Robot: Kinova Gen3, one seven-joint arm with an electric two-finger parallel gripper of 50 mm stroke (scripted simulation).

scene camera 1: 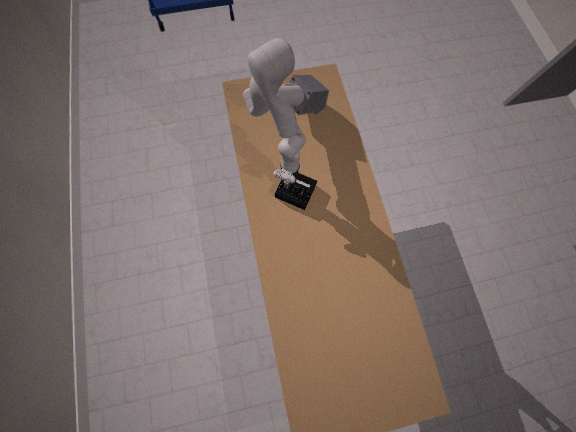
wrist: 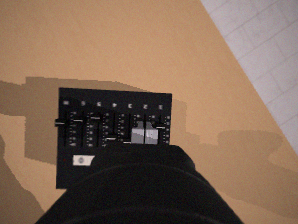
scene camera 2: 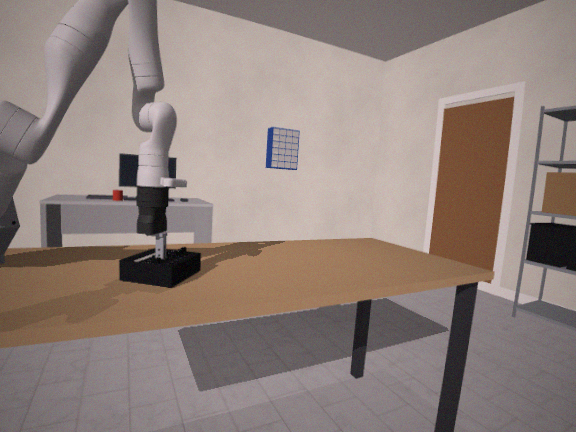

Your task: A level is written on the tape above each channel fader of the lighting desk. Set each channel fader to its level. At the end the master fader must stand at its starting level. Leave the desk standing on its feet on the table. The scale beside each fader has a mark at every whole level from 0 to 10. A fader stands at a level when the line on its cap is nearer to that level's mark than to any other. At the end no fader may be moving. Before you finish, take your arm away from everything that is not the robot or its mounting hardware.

Path:
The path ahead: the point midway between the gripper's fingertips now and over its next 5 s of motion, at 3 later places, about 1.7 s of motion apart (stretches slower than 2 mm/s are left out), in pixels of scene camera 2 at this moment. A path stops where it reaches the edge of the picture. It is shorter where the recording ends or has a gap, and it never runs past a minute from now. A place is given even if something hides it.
My gripper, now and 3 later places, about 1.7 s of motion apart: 160, 258; 161, 244; 146, 244; 173, 238

